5 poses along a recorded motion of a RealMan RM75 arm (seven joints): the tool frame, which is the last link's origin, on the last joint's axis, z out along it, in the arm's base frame.
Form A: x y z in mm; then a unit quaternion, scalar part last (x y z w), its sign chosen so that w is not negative.
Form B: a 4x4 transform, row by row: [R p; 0 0 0 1], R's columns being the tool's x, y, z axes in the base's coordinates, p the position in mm. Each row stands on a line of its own. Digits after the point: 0 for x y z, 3 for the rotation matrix.
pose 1, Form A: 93 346 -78 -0.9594 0.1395 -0.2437 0.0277
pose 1, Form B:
0.842 -0.254 0.475 93
-0.281 -0.960 -0.015 346
0.460 -0.121 -0.880 -78
0 0 0 1

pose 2, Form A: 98 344 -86 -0.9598 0.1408 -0.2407 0.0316
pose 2, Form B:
0.844 -0.255 0.471 98
-0.285 -0.958 -0.007 344
0.453 -0.128 -0.882 -86
0 0 0 1

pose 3, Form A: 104 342 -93 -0.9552 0.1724 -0.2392 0.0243
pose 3, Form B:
0.826 -0.318 0.465 104
-0.341 -0.939 -0.036 342
0.449 -0.129 -0.884 -93
0 0 0 1

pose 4, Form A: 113 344 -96 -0.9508 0.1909 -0.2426 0.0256
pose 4, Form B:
0.809 -0.351 0.471 113
-0.375 -0.926 -0.044 344
0.452 -0.141 -0.881 -96
0 0 0 1

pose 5, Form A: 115 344 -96 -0.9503 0.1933 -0.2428 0.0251
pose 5, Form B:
0.807 -0.355 0.471 115
-0.380 -0.924 -0.046 344
0.452 -0.142 -0.881 -96
0 0 0 1

